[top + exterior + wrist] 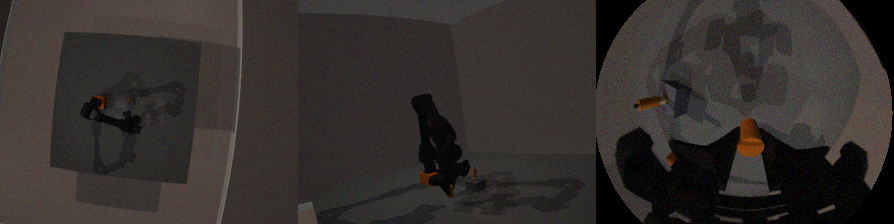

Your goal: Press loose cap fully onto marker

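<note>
The orange marker lies 170 mm to the left of my gripper tip, 50 mm behind it and 40 mm above it. The rest, counted from my gripper tip: orange cap 10 mm above; then grey holder block 170 mm to the left, 50 mm behind, 30 mm below.
</note>
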